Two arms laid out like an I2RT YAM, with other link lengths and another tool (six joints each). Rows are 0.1 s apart.
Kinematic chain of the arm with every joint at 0, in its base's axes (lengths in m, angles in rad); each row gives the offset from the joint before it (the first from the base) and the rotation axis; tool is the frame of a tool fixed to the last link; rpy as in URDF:
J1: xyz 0 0 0.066 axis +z
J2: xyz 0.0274 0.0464 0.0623 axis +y
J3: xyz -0.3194 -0.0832 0 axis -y
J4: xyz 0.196 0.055 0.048 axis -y
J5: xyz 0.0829 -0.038 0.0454 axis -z
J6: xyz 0.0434 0 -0.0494 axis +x
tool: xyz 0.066 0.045 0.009 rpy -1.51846 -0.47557 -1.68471
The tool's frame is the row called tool.
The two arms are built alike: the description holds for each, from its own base.
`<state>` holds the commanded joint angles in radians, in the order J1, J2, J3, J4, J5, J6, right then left.
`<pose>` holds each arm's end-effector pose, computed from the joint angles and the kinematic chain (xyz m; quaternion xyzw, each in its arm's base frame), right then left.
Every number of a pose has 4 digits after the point. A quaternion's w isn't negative.
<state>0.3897 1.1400 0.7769 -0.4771 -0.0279 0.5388 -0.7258 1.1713 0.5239 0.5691 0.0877 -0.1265</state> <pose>0.2172 0.1079 0.2692 -0.7525 0.5542 -0.2171 0.2818 0.2230 -0.1762 0.3266 -0.4292 0.5706 -0.6998 0.0205</pose>
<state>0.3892 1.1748 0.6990 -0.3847 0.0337 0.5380 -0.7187 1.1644 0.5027 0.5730 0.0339 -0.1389</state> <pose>0.2244 0.1034 0.2467 -0.7482 0.5638 -0.2365 0.2578 0.2240 -0.1664 0.3206 -0.4513 0.5577 -0.6955 0.0385</pose>
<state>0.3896 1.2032 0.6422 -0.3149 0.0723 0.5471 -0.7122 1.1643 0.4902 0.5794 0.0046 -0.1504</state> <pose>0.2285 0.1003 0.2307 -0.7433 0.5728 -0.2464 0.2424 0.2254 -0.1608 0.3168 -0.4652 0.5487 -0.6930 0.0478</pose>
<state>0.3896 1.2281 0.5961 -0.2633 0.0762 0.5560 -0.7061 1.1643 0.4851 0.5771 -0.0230 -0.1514</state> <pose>0.2289 0.0997 0.2174 -0.7434 0.5779 -0.2421 0.2342 0.2269 -0.1559 0.3145 -0.4758 0.5430 -0.6894 0.0597</pose>
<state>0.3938 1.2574 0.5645 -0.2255 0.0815 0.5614 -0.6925 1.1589 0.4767 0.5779 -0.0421 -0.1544</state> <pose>0.2296 0.1002 0.2059 -0.7460 0.5803 -0.2375 0.2243 0.2281 -0.1494 0.3128 -0.4854 0.5353 -0.6876 0.0705</pose>
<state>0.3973 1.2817 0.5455 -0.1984 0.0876 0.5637 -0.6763 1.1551 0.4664 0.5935 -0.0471 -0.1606</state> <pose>0.2307 0.1009 0.1982 -0.7480 0.5814 -0.2355 0.2167 0.2294 -0.1442 0.3126 -0.4903 0.5263 -0.6905 0.0765</pose>
